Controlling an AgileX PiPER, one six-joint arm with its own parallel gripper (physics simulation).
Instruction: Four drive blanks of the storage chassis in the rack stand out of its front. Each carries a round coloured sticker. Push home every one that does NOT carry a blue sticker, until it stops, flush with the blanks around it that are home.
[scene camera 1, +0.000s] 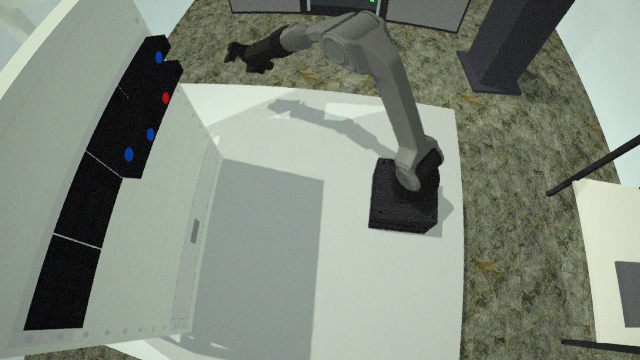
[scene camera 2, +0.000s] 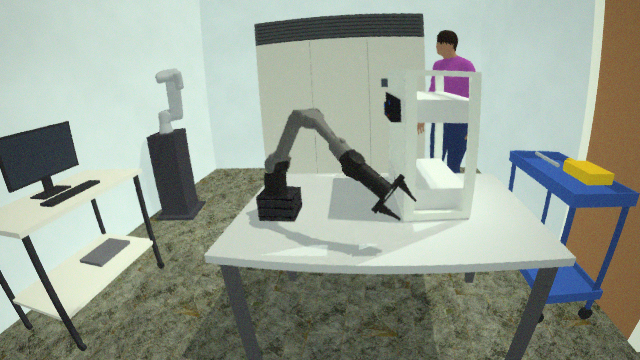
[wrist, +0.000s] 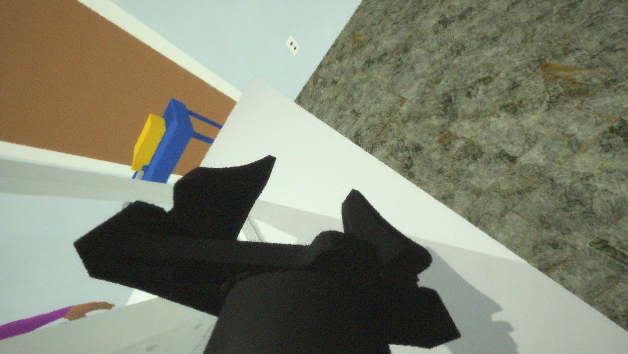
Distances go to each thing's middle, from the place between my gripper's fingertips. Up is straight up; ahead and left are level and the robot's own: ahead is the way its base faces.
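White rack (scene camera 2: 431, 182): my hand 460 mm to the right of it, 210 mm short of it, 130 mm below it.
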